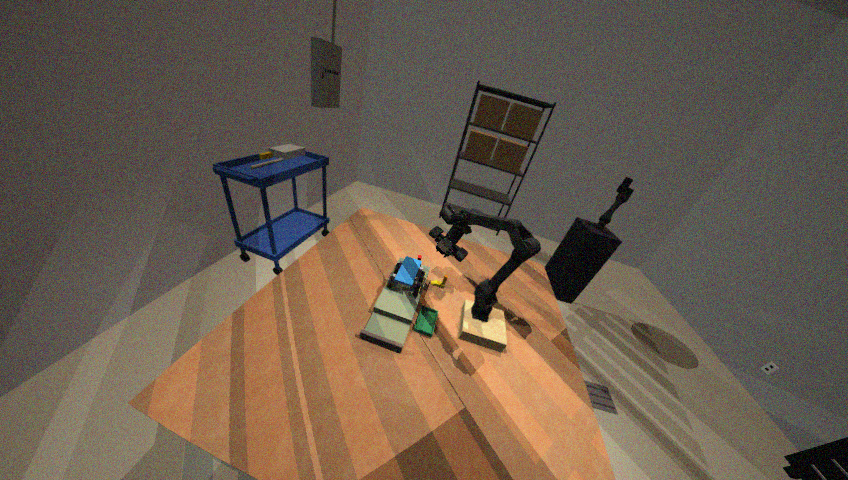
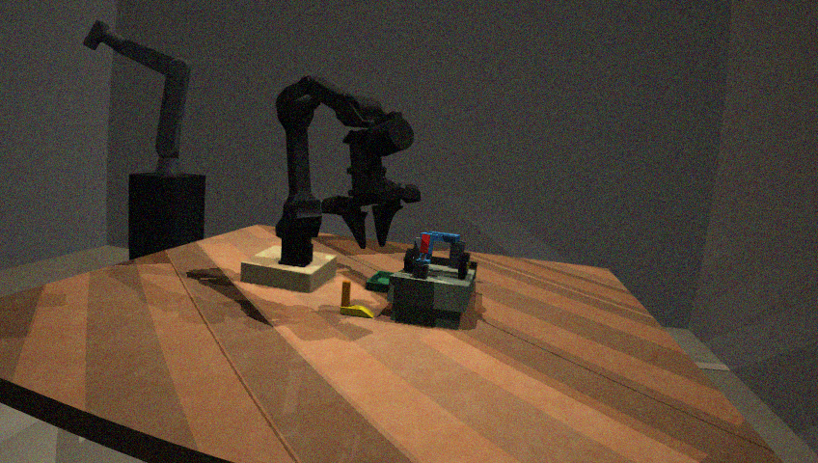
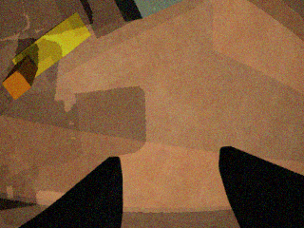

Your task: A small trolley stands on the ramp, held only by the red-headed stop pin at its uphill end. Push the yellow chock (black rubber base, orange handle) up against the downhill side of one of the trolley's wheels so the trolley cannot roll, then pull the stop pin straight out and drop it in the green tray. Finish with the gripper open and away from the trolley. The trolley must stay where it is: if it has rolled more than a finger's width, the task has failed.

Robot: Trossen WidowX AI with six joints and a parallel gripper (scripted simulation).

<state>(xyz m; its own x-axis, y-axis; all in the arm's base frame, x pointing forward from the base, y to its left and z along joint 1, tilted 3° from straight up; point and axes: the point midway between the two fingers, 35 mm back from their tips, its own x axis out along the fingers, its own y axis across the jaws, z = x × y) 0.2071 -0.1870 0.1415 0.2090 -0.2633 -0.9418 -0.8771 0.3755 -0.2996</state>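
My gripper tip is now 130 mm above the yellow chock, 40 mm to the right of it and 30 mm past it. Also, from my gripper tip: ramp (180 mm to the left, 110 mm ahead, 100 mm below); red-headed stop pin (90 mm ahead, 80 mm to the left, 20 mm below); blue trolley (170 mm to the left, 110 mm ahead, 30 mm below).
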